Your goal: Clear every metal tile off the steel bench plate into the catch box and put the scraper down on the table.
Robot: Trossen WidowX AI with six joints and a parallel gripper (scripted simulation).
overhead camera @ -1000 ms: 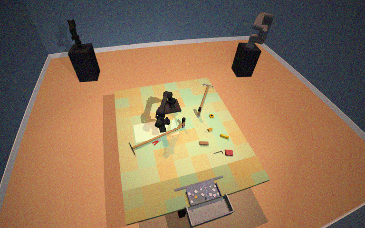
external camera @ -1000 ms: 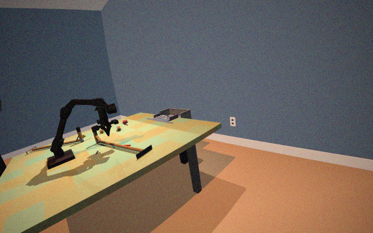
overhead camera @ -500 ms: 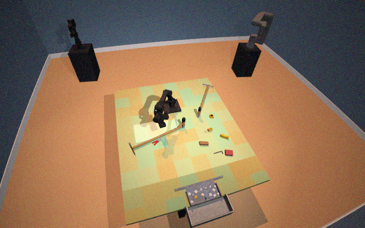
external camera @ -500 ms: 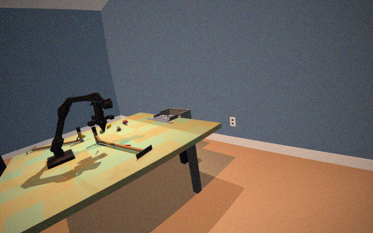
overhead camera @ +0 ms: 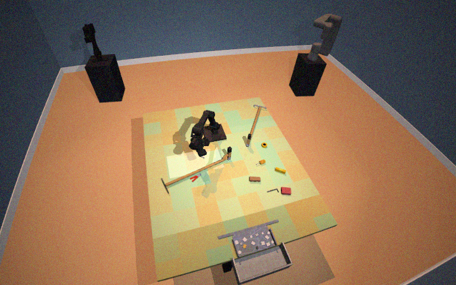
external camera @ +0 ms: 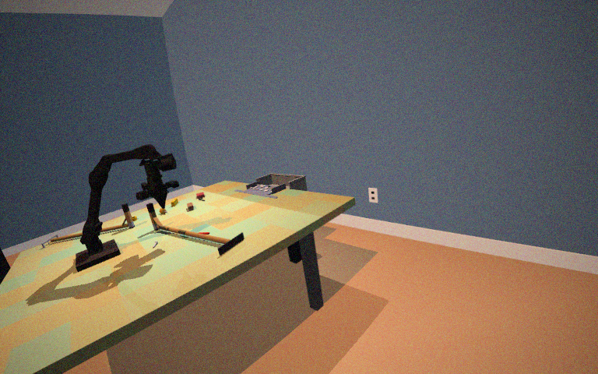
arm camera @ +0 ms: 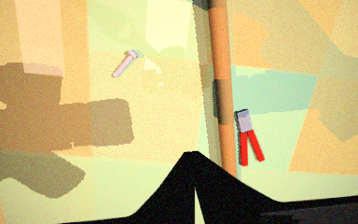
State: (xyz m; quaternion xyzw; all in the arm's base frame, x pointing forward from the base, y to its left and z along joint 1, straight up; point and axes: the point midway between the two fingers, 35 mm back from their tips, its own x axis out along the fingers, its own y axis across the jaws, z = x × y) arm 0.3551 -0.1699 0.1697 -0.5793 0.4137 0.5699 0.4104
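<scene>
Now: the long scraper 70 mm ahead of my gripper tip and 100 mm below it. Round my gripper tip: yellow ring (150 mm behind, 610 mm to the left, 150 mm below); then orange screwdriver (40 mm ahead, 530 mm to the left, 140 mm below); then brown block (200 mm ahead, 430 mm to the left, 150 mm below).
</scene>
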